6 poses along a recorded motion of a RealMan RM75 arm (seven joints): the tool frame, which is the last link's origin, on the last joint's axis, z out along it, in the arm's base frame.
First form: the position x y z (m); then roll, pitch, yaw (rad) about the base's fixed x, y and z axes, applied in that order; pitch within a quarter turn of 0, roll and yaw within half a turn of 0.
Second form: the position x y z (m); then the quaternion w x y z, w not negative. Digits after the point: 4 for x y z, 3 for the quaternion.
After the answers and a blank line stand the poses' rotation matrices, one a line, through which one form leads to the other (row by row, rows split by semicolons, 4 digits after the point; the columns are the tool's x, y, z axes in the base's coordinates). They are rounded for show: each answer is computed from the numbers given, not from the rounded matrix.
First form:
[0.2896 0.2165 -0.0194 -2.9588 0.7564 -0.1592]
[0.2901 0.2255 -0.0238 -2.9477 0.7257 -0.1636]
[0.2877 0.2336 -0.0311 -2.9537 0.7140 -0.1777]
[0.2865 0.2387 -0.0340 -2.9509 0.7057 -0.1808]
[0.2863 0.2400 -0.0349 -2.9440 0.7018 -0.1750]
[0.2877 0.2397 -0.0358 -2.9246 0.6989 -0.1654]
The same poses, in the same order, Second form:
[0.2896 0.2165 -0.0194 0.114 -0.920 0.107 0.360]
[0.2901 0.2255 -0.0238 0.119 -0.925 0.110 0.345]
[0.2877 0.2336 -0.0311 0.118 -0.926 0.115 0.339]
[0.2865 0.2387 -0.0340 0.120 -0.927 0.117 0.335]
[0.2863 0.2400 -0.0349 0.122 -0.928 0.115 0.333]
[0.2877 0.2397 -0.0358 0.130 -0.928 0.114 0.331]

0.7181 -0.2791 -0.6375; -0.1153 -0.9511 0.2865; -0.6863 -0.1322 -0.7152
0.7380 -0.2860 -0.6111; -0.1218 -0.9473 0.2962; -0.6637 -0.1441 -0.7340
0.7438 -0.2941 -0.6002; -0.1336 -0.9453 0.2976; -0.6549 -0.1412 -0.7424
0.7488 -0.2975 -0.5923; -0.1369 -0.9438 0.3010; -0.6486 -0.1443 -0.7474
0.7520 -0.2955 -0.5892; -0.1330 -0.9435 0.3035; -0.6456 -0.1499 -0.7488
0.7551 -0.2974 -0.5843; -0.1260 -0.9404 0.3158; -0.6434 -0.1648 -0.7476

